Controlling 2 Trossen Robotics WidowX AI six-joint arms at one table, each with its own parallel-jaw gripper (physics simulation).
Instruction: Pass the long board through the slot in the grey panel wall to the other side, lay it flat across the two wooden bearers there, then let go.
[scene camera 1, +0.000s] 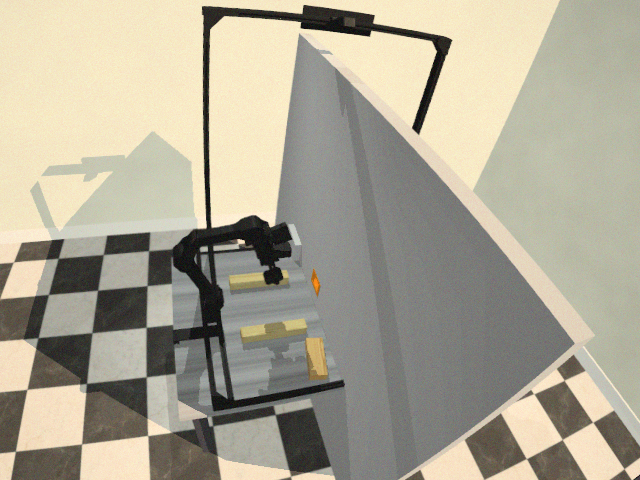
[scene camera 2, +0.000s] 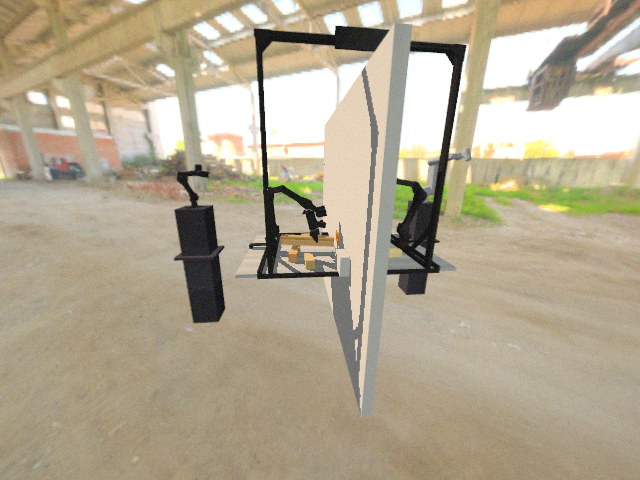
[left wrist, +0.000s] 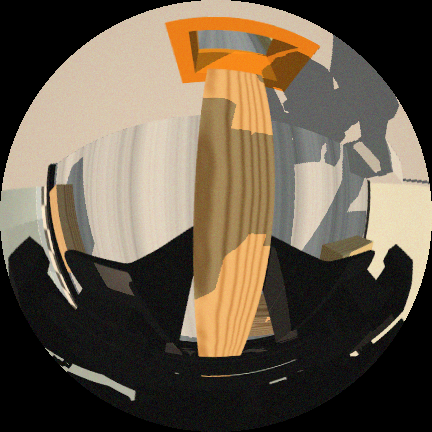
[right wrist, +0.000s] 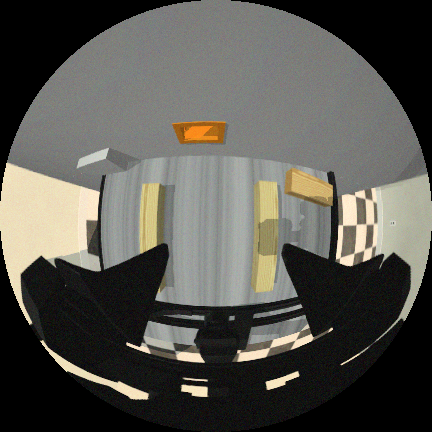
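Note:
Orange-framed slot (left wrist: 288, 52), (right wrist: 192, 131) and grey panel wall (scene camera 1: 438, 320), (scene camera 2: 362, 137), (left wrist: 135, 80), (right wrist: 283, 97) are visible. My left gripper (left wrist: 224, 232) is visible too. My right gripper (scene camera 1: 275, 274), (right wrist: 227, 250) is open and holds nothing.

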